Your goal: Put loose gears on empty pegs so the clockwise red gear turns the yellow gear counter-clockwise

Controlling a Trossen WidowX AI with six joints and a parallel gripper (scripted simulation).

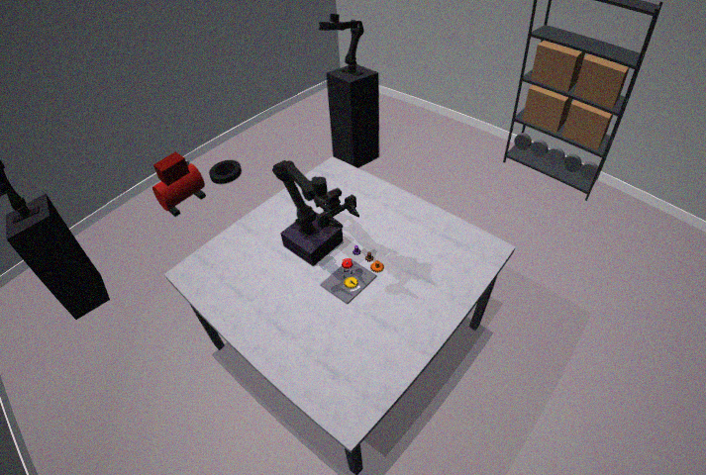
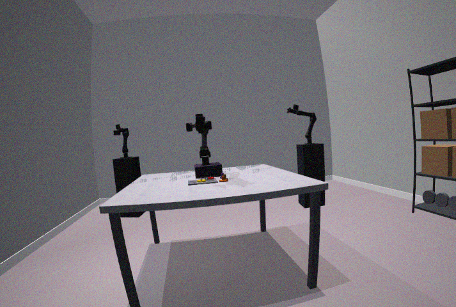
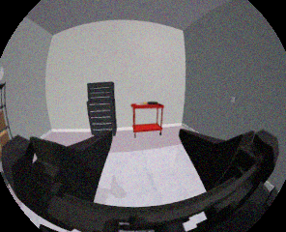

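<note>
Right now my gripper tip is 390 mm above the purple gear, 150 mm past it and 140 mm to the right of it. From my gripper tip the other things lie so: orange gear (390 mm below, 150 mm to the left, 10 mm behind); yellow gear (390 mm below, 20 mm behind, 10 mm to the right); red gear (390 mm below, 120 mm behind, 50 mm to the left).
</note>
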